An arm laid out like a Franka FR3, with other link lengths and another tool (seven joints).
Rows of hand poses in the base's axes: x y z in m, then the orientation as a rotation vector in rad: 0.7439, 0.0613, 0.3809, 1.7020, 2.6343, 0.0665; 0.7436, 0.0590, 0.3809, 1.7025, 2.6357, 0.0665; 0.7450, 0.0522, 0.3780, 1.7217, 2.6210, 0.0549; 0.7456, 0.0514, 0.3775, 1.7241, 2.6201, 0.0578; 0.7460, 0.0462, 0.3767, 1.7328, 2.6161, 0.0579; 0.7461, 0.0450, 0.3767, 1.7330, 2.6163, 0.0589; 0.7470, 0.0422, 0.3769, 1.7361, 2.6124, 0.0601; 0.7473, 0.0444, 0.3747, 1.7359, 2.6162, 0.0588; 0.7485, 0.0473, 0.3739, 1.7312, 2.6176, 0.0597; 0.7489, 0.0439, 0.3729, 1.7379, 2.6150, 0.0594
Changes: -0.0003, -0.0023, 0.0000, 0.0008, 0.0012, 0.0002; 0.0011, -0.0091, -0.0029, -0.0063, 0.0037, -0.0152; 0.0017, -0.0099, -0.0034, -0.0044, 0.0033, -0.0168; 0.0021, -0.0151, -0.0042, -0.0035, 0.0046, -0.0228; 0.0022, -0.0163, -0.0042, -0.0028, 0.0045, -0.0228; 0.0031, -0.0191, -0.0040, -0.0029, 0.0028, -0.0258; 0.0034, -0.0169, -0.0062, -0.0021, 0.0058, -0.0243; 0.0046, -0.0140, -0.0070, -0.0024, 0.0043, -0.0214; 0.0050, -0.0174, -0.0080, -0.0016, 0.0058, -0.0258
